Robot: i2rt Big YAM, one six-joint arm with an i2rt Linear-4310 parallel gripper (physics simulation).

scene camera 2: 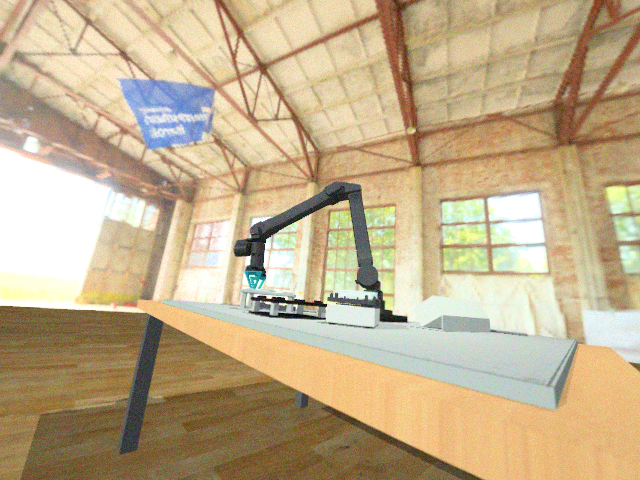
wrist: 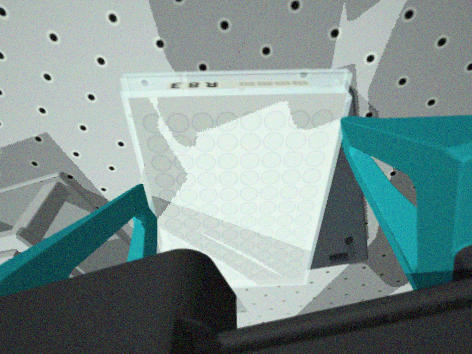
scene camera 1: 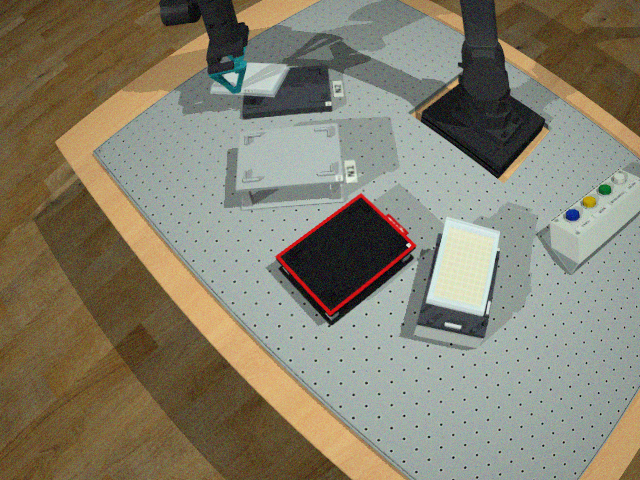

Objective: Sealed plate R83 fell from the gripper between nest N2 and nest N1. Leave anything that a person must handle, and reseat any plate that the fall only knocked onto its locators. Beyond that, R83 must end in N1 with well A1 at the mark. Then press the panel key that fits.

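Places are measured from the arm's base along level axes (x left, y back, z up), in metres.
Pixels of known places: gripper, fingertip midpoint: (wrist: 238, 164) (scene camera 1: 237, 77); arm's base at its link origin: (scene camera 1: 487, 119).
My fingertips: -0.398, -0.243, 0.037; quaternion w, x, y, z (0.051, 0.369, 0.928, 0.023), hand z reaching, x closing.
For each thing: its top centre in the pictures, then the offset to it from my fingertips, as dx, dy, dz. "spot": a spot on its surface instead.
- sealed clear plate R83 at its top centre: (wrist: 237, 227) (scene camera 1: 248, 73) +0.022, +0.011, +0.017
- dark nest N2 at its top centre: (wrist: 278, 221) (scene camera 1: 286, 85) (scene camera 2: 275, 303) +0.061, +0.062, -0.036
- light grey nest N1 at its top centre: (wrist: 35, 315) (scene camera 1: 287, 151) (scene camera 2: 270, 290) +0.208, -0.078, +0.007
- label at a spot on its surface: (scene camera 1: 350, 171) spot: +0.277, -0.010, -0.057
- black plate with a red rim, top centre: (scene camera 1: 346, 249) (scene camera 2: 290, 298) +0.382, -0.143, -0.013
- cream well plate at its top centre: (scene camera 1: 466, 261) (scene camera 2: 357, 289) +0.535, -0.066, +0.023
- white box at its top centre: (scene camera 1: 609, 199) (scene camera 2: 452, 298) +0.677, +0.198, +0.025
The sealed clear plate R83 (scene camera 1: 260, 78) (wrist: 234, 147) lies between my teal fingers, its label end pointing away from the wrist. My gripper (scene camera 1: 229, 78) (scene camera 2: 254, 281) (wrist: 238, 164) stands wide and is shut on the plate's long sides, at the far left of the bench. The plate's far end overlaps the left edge of the dark nest N2 (scene camera 1: 304, 90) (wrist: 340, 211). The plate looks a little skewed between the fingers. The light grey nest N1 (scene camera 1: 290, 154) stands bare just in front of N2, with corner locators and a label (scene camera 1: 350, 171) on its right.
A black plate with a red rim (scene camera 1: 347, 254) sits skewed on a nest in the middle. A cream well plate (scene camera 1: 463, 267) sits on a dark nest at the right. The arm's base (scene camera 1: 485, 119) stands at the back right. A white box (scene camera 1: 555, 230) (scene camera 2: 451, 311) is at the right edge.
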